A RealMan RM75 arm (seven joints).
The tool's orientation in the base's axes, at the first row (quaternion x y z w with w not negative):
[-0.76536, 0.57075, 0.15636, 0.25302]
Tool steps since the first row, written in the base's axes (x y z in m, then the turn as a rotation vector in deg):
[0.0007, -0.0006, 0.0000, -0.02, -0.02, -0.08]
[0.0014, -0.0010, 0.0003, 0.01, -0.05, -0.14]
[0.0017, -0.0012, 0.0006, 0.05, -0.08, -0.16]
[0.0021, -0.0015, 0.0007, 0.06, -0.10, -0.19]
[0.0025, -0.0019, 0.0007, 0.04, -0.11, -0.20]
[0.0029, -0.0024, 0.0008, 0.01, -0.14, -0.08]
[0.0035, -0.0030, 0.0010, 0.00, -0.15, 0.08]
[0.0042, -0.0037, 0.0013, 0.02, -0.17, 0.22]
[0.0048, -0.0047, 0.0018, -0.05, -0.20, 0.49]
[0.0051, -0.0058, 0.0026, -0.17, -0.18, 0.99]
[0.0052, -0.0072, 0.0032, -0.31, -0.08, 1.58]
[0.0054, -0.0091, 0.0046, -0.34, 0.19, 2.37]
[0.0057, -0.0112, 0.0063, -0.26, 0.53, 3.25]
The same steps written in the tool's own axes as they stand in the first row. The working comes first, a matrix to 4 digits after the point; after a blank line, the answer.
The tool's axes in the first row as the columns of a matrix, in the base's axes (used below as rounded here):
[0.2996, -0.9528, 0.0495]
[-0.7945, -0.2204, 0.5658]
[-0.5282, -0.2088, -0.8231]

[0.0007, -0.0005, -0.0003, 0.05, 0.04, 0.05]
[0.0011, -0.0012, -0.0007, 0.12, 0.03, 0.09]
[0.0011, -0.0015, -0.0011, 0.16, 0.00, 0.09]
[0.0015, -0.0018, -0.0013, 0.20, 0.00, 0.10]
[0.0019, -0.0021, -0.0015, 0.21, 0.03, 0.10]
[0.0024, -0.0024, -0.0019, 0.16, 0.04, -0.01]
[0.0029, -0.0029, -0.0023, 0.08, 0.02, -0.15]
[0.0035, -0.0035, -0.0030, 0.02, -0.03, -0.28]
[0.0042, -0.0039, -0.0039, -0.11, -0.01, -0.52]
[0.0048, -0.0041, -0.0052, -0.43, -0.01, -0.93]
[0.0056, -0.0040, -0.0065, -0.86, -0.02, -1.36]
[0.0064, -0.0041, -0.0087, -1.50, -0.21, -1.86]
[0.0073, -0.0043, -0.0112, -2.22, -0.55, -2.39]

